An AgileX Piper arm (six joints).
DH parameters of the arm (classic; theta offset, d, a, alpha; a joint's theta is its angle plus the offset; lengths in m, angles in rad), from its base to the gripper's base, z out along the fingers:
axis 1: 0 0.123 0 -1.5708
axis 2: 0.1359 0 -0.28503 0
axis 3: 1.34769 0 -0.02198 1.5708
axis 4: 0 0.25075 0 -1.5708
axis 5: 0 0 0 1.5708
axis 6: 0 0.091 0 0
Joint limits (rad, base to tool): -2.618..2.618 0..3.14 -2.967..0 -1.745..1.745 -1.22..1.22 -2.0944..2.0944
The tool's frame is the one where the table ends.
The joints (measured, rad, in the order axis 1, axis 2, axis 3, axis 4, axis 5, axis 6), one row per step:
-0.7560 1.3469 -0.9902 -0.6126 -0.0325 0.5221
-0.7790 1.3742 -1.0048 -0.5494 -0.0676 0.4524
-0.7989 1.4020 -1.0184 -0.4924 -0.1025 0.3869
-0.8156 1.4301 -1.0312 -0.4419 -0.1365 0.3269
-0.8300 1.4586 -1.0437 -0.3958 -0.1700 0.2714
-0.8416 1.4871 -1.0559 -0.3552 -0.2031 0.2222
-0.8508 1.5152 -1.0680 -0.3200 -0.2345 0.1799
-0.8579 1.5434 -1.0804 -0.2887 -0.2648 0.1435
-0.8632 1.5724 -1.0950 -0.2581 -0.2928 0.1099
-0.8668 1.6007 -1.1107 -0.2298 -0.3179 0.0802
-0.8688 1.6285 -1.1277 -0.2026 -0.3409 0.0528
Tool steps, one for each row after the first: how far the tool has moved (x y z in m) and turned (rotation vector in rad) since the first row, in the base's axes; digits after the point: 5 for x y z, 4 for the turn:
0.00147 -0.00937 -0.00093 -0.0141 -0.0121 -0.0055
0.00311 -0.01843 -0.00240 -0.0305 -0.0223 -0.0110
0.00499 -0.02706 -0.00441 -0.0479 -0.0306 -0.0164
0.00702 -0.03544 -0.00683 -0.0655 -0.0382 -0.0224
0.00935 -0.04331 -0.00956 -0.0829 -0.0456 -0.0279
0.01190 -0.05066 -0.01251 -0.0988 -0.0528 -0.0333
0.01475 -0.05762 -0.01569 -0.1130 -0.0605 -0.0385
0.01801 -0.06450 -0.01883 -0.1258 -0.0686 -0.0445
0.02147 -0.07098 -0.02182 -0.1371 -0.0767 -0.0506
0.02519 -0.07710 -0.02459 -0.1477 -0.0851 -0.0567

